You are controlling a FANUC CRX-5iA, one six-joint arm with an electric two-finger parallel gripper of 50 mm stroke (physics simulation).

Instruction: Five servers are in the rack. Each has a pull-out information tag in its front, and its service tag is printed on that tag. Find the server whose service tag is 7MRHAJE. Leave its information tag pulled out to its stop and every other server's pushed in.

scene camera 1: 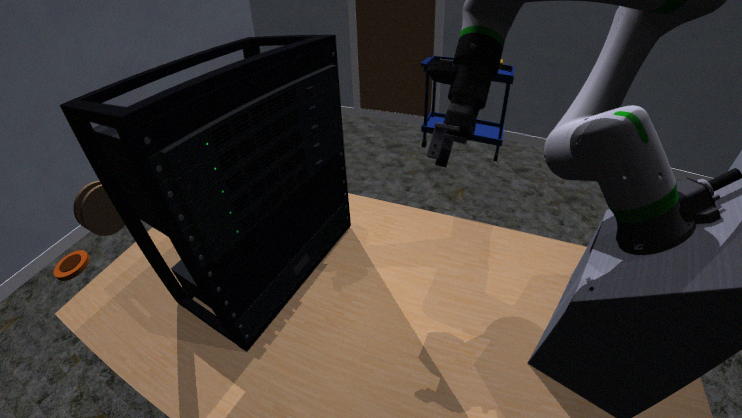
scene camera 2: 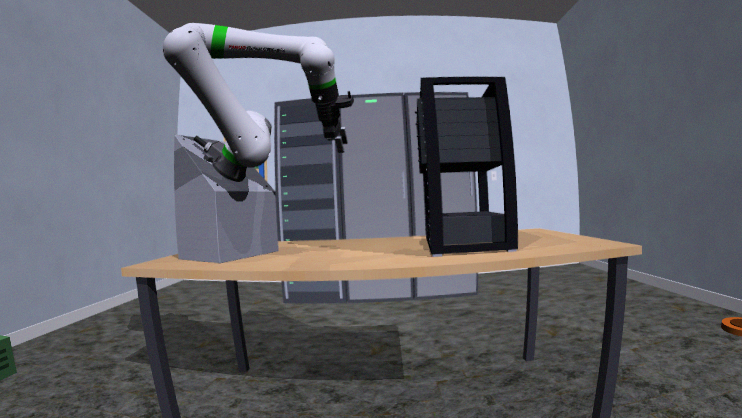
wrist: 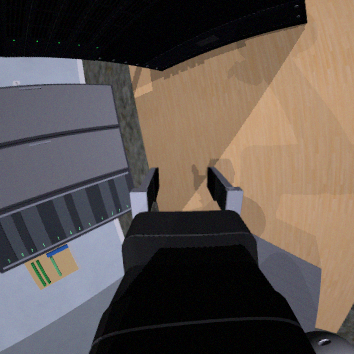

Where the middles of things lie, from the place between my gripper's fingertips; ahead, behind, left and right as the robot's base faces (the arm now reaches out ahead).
I see my gripper 44 cm short of the black rack (scene camera 1: 223, 164), 3 cm to the left of it and 9 cm above it.
